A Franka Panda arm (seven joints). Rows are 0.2 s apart.
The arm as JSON. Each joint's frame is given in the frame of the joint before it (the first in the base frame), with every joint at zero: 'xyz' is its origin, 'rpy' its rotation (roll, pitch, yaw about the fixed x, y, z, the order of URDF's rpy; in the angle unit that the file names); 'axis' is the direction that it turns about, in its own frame. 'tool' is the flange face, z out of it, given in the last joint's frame.
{
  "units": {
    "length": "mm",
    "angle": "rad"
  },
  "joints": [
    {
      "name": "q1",
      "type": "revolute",
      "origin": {
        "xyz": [
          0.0,
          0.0,
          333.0
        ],
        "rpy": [
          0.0,
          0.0,
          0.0
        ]
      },
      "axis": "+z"
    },
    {
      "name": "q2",
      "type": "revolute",
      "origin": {
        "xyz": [
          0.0,
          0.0,
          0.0
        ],
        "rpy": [
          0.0,
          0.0,
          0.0
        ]
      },
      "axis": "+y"
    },
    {
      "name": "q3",
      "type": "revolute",
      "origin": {
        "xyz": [
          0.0,
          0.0,
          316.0
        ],
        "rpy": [
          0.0,
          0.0,
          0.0
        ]
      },
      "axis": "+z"
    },
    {
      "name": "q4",
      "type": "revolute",
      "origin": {
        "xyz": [
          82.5,
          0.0,
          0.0
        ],
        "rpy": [
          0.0,
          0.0,
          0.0
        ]
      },
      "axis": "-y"
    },
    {
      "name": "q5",
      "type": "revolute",
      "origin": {
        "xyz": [
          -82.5,
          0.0,
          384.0
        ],
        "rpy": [
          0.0,
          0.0,
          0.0
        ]
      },
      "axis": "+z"
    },
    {
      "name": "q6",
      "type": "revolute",
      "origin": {
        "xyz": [
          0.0,
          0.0,
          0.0
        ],
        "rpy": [
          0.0,
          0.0,
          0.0
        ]
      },
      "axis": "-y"
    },
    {
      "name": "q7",
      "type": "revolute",
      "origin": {
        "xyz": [
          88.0,
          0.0,
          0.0
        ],
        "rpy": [
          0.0,
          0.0,
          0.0
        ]
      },
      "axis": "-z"
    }
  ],
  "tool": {
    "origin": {
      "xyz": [
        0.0,
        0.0,
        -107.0
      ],
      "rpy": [
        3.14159,
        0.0,
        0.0
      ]
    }
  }
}
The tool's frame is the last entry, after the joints.
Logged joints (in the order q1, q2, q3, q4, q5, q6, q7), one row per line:
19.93 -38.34 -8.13 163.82 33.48 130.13 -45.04
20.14 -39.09 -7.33 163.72 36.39 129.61 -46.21
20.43 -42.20 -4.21 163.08 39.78 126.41 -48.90
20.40 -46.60 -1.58 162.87 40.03 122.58 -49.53
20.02 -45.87 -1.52 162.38 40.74 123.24 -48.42
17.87 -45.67 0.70 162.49 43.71 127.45 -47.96
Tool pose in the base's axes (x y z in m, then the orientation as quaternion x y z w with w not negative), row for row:
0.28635 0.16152 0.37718 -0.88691 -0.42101 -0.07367 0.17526
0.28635 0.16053 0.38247 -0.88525 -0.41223 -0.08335 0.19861
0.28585 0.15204 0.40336 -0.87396 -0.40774 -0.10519 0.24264
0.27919 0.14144 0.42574 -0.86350 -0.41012 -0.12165 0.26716
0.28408 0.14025 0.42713 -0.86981 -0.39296 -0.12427 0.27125
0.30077 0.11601 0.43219 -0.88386 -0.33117 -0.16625 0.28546
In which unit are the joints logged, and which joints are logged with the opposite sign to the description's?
The joints are logged in degrees. Opposite sign: q3, q4.
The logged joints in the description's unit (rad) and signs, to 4 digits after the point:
0.3478 -0.6692 0.1419 -2.8592 0.5843 2.2712 -0.7861
0.3515 -0.6822 0.1279 -2.8575 0.6351 2.2621 -0.8065
0.3566 -0.7365 0.0735 -2.8463 0.6943 2.2063 -0.8535
0.3560 -0.8133 0.0276 -2.8426 0.6987 2.1394 -0.8645
0.3494 -0.8006 0.0265 -2.8341 0.7110 2.1509 -0.8451
0.3119 -0.7971 -0.0122 -2.8360 0.7629 2.2244 -0.8371

